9 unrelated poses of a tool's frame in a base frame.
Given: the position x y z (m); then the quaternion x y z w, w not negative.
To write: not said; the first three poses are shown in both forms.
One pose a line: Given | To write
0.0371 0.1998 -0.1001 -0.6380 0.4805 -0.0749 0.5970 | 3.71 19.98 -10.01 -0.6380 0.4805 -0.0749 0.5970
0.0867 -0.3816 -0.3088 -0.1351 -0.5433 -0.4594 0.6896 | 8.67 -38.16 -30.88 -0.1351 -0.5433 -0.4594 0.6896
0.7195 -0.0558 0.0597 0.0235 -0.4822 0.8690 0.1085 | 71.95 -5.58 5.97 0.0235 -0.4822 0.8690 0.1085
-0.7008 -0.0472 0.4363 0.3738 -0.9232 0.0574 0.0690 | -70.08 -4.72 43.63 0.3738 -0.9232 0.0574 0.0690
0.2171 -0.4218 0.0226 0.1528 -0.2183 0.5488 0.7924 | 21.71 -42.18 2.26 0.1528 -0.2183 0.5488 0.7924
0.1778 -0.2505 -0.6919 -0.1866 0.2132 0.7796 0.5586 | 17.78 -25.05 -69.19 -0.1866 0.2132 0.7796 0.5586
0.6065 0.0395 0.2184 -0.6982 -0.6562 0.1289 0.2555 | 60.65 3.95 21.84 -0.6982 -0.6562 0.1289 0.2555
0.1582 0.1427 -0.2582 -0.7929 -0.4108 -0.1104 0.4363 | 15.82 14.27 -25.82 -0.7929 -0.4108 -0.1104 0.4363
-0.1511 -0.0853 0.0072 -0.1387 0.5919 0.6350 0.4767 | -15.11 -8.53 0.72 -0.1387 0.5919 0.6350 0.4767
